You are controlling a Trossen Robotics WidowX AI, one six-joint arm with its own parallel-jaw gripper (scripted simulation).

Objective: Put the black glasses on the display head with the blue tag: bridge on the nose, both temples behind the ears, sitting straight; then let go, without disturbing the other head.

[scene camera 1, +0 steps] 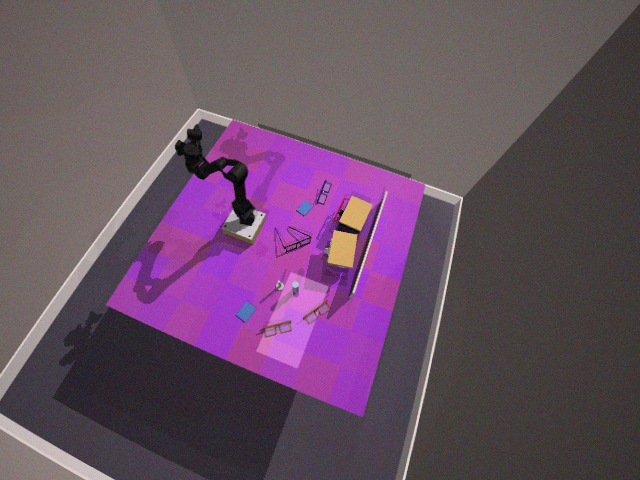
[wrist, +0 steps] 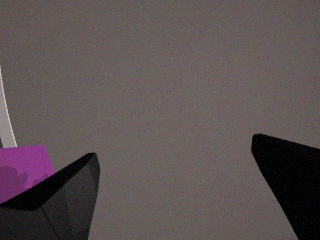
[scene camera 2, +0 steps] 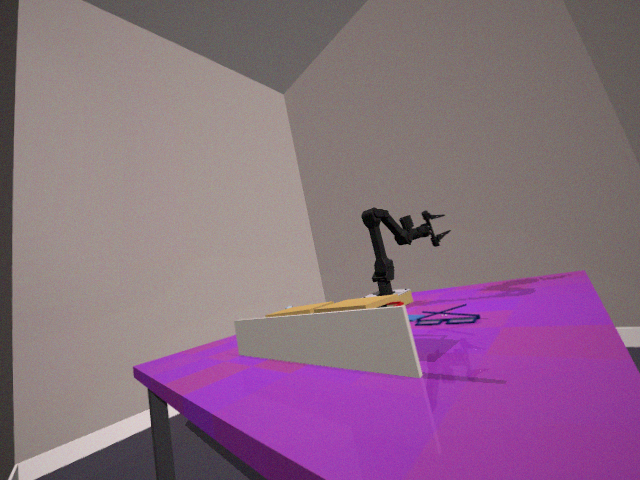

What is my gripper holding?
Nothing.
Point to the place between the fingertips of my gripper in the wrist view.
178,153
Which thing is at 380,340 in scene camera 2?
A white upright panel.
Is my gripper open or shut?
Open.
